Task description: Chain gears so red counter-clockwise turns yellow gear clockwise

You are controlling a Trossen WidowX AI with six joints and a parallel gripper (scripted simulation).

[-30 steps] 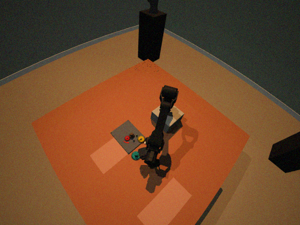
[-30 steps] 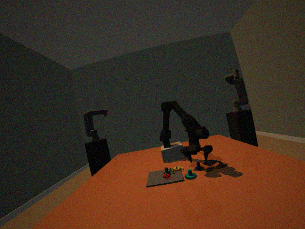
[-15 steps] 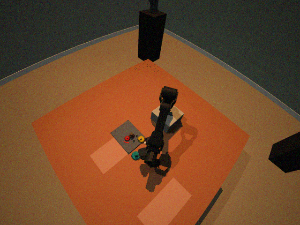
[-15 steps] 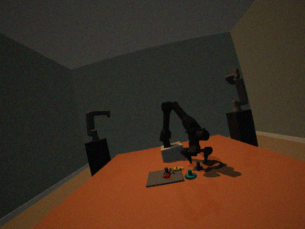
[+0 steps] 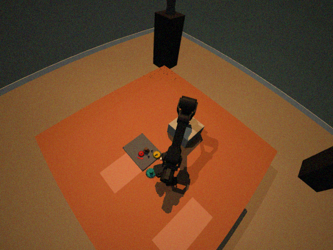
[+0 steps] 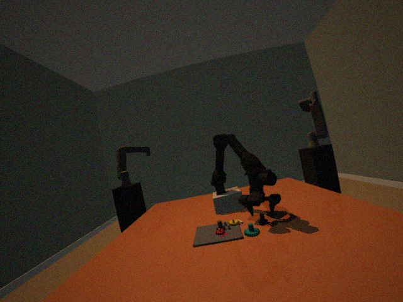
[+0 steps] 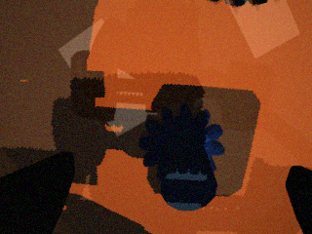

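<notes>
My gripper tip is 10 mm above the blue gear. From my gripper tip the other things lie so: yellow gear 40 mm behind, 130 mm to the right, 10 mm below; then white arrow 60 mm behind, 100 mm to the right, 20 mm below; then teal gear 70 mm ahead, 70 mm to the right, 10 mm below.
</notes>
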